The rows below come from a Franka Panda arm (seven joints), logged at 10 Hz.
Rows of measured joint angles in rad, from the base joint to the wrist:
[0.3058 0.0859 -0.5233 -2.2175 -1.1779 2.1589 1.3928]
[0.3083 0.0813 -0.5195 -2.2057 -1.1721 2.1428 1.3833]
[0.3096 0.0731 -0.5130 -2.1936 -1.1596 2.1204 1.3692]
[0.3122 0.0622 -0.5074 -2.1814 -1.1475 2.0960 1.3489]
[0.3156 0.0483 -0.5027 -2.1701 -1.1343 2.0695 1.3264]
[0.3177 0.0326 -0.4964 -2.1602 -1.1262 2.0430 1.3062]
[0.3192 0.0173 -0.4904 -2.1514 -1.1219 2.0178 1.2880]
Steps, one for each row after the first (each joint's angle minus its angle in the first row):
[0.0025 -0.0046 0.0038 0.0118 0.0058 -0.0161 -0.0095]
[0.0038 -0.0128 0.0103 0.0239 0.0183 -0.0385 -0.0236]
[0.0064 -0.0237 0.0159 0.0361 0.0304 -0.0629 -0.0439]
[0.0098 -0.0376 0.0206 0.0474 0.0436 -0.0894 -0.0664]
[0.0119 -0.0533 0.0269 0.0573 0.0517 -0.1159 -0.0866]
[0.0134 -0.0686 0.0329 0.0661 0.0560 -0.1411 -0.1048]

